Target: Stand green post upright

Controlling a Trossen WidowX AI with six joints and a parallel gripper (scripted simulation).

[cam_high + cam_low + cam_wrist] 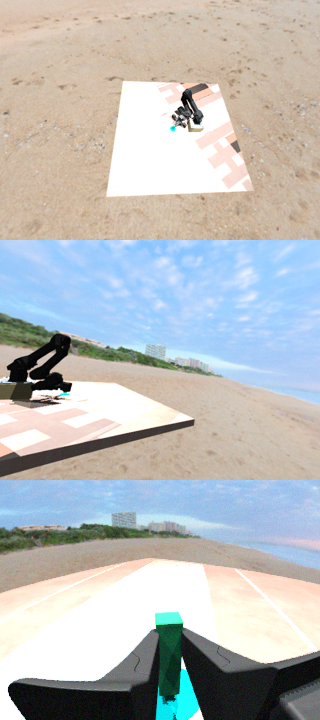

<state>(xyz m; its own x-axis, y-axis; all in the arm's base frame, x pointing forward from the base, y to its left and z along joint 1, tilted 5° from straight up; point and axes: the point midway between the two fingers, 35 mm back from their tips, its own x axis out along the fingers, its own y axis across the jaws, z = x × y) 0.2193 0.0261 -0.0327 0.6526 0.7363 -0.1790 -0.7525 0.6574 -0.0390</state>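
My gripper tip is now 2 cm above the green post. Round my gripper tip: cyan circle (6 cm below).
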